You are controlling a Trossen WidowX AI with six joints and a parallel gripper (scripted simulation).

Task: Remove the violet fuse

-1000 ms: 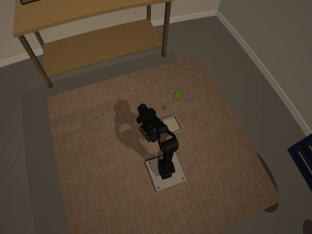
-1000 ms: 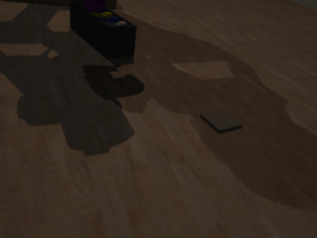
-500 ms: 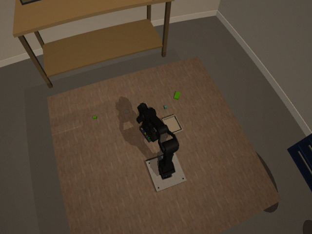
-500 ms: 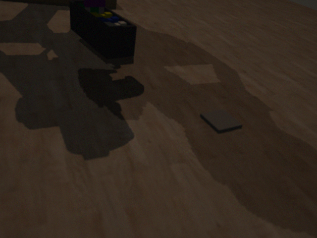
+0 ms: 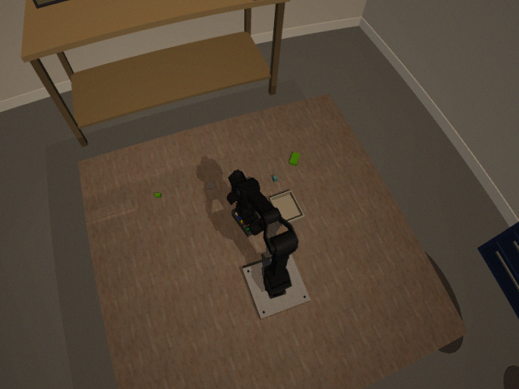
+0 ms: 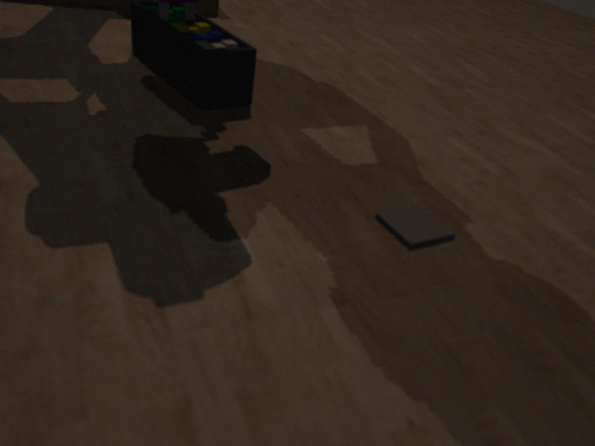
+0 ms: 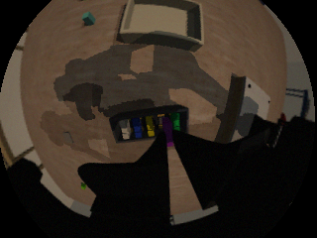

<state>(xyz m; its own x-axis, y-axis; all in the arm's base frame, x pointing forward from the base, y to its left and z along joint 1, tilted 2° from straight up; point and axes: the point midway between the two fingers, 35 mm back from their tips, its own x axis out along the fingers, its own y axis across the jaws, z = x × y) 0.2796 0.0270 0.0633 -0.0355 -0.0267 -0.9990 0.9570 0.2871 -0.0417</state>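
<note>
The beige tray is 180 mm to the right of my gripper tip, 60 mm below it and 30 mm ahead of it. Also, from my gripper tip: violet fuse 10 mm below; then small grey plate 230 mm ahead, 90 mm to the left, 70 mm below.
</note>
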